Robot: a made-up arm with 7 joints.
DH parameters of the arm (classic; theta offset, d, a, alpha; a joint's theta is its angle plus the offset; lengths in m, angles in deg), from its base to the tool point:
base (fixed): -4.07 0 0 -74.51
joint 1: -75.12 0.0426 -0.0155 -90
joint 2: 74 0 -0.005 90
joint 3: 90 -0.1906 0.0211 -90
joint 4: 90 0.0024 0.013 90
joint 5: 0 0.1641 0 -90
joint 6: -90 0 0.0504 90
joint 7: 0 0 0 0
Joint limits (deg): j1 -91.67..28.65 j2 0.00..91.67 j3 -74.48..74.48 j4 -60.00..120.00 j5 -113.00..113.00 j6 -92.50..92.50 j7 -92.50..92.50
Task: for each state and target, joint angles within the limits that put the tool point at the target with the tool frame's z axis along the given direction. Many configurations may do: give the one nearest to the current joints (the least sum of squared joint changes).
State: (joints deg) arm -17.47 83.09 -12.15 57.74 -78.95 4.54 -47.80
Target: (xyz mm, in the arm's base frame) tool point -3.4 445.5 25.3 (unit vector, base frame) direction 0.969 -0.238 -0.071
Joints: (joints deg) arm 8.59 90.76 -36.30 96.10 -56.64 -19.23 -47.80
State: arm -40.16 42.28 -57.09 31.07 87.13 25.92 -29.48
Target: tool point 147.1 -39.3 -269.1 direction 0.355 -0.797 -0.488
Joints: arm -15.22 9.00 -54.07 20.17 101.88 80.73 -29.48
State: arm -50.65 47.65 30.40 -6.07 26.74 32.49 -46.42
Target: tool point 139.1 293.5 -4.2 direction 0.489 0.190 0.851
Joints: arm -30.23 39.87 52.45 -15.52 47.00 80.13 -46.42
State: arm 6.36 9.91 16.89 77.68 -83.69 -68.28 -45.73
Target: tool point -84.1 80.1 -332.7 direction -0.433 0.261 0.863
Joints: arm 28.55 0.00 -10.25 26.94 -112.62 -77.04 -45.73
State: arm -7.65 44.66 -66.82 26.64 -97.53 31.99 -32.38
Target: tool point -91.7 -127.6 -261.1 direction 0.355 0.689 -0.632
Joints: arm 28.65 7.21 -70.90 6.67 -109.10 -14.43 -32.38
